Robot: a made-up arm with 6 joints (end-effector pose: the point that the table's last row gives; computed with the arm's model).
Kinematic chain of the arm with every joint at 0, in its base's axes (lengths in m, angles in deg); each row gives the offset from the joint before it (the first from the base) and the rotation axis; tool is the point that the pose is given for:
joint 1: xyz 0 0 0.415 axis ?
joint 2: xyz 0.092 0 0 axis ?
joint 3: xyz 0 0 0.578 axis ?
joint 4: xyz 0 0 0.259 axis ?
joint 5: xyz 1.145 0 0 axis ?
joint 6: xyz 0.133 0 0 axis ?
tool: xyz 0 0 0
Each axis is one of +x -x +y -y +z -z.
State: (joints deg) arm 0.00 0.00 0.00 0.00 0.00 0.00
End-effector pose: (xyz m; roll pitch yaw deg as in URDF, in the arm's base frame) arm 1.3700 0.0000 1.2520 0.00 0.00 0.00
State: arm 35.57 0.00 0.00 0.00 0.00 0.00
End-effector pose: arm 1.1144 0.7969 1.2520 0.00 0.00 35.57
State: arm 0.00 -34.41 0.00 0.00 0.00 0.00
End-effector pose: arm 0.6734 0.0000 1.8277 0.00 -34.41 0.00
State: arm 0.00 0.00 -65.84 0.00 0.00 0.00
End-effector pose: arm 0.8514 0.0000 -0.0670 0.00 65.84 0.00
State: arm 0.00 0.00 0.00 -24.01 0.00 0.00
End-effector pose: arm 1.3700 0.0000 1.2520 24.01 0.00 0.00
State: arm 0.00 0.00 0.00 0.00 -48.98 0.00
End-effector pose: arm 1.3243 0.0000 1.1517 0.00 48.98 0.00
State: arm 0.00 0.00 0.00 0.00 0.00 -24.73
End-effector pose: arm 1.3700 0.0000 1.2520 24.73 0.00 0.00
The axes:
joint 1: +z
joint 2: +y
joint 3: -y
joint 4: -x
joint 5: -y
joint 6: -x

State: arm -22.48 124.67 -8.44 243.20 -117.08 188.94
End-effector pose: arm 0.0906 0.0769 -0.9190 28.72 -3.32 30.28
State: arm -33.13 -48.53 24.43 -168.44 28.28 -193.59
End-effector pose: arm -0.1408 0.0768 2.0623 8.83 -44.91 -40.83
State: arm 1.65 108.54 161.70 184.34 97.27 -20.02
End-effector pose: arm 1.2142 0.0250 1.2105 -163.59 43.97 -4.34
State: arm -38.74 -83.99 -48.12 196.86 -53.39 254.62
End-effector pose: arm 0.2516 -0.1621 1.4856 -166.53 -76.40 43.16
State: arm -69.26 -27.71 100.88 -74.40 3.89 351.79
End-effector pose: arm -0.4253 1.0986 1.7623 -101.93 -50.21 116.60
